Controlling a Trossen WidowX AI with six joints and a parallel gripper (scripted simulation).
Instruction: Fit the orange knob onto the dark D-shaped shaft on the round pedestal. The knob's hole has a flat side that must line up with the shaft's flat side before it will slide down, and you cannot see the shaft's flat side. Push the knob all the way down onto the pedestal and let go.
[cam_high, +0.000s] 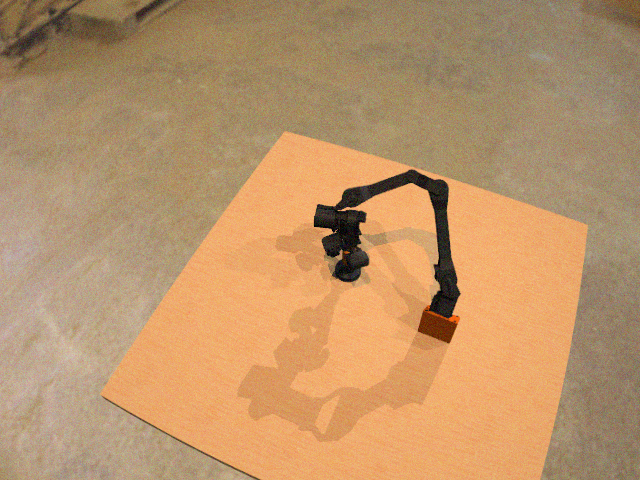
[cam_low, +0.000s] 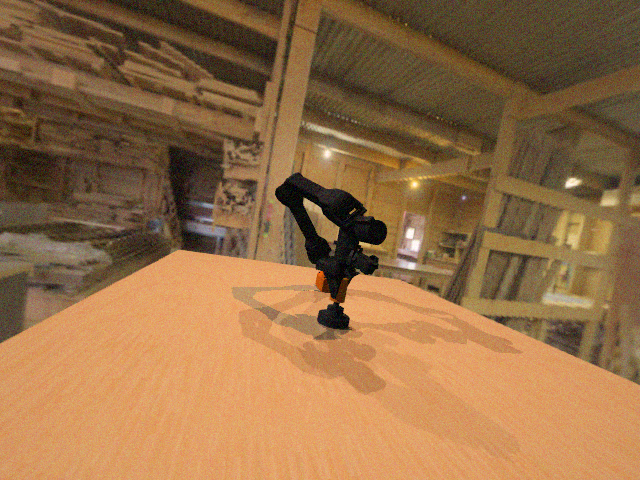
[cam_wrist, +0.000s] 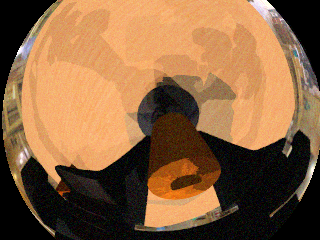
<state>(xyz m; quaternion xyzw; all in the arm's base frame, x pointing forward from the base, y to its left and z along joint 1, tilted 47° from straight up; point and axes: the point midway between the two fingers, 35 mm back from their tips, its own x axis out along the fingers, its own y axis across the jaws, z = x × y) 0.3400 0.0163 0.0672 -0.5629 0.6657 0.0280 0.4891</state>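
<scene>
Right now the orange knob is 20 mm above my gripper tip. Also, from my gripper tip: dark round pedestal: 40 mm below.
</scene>
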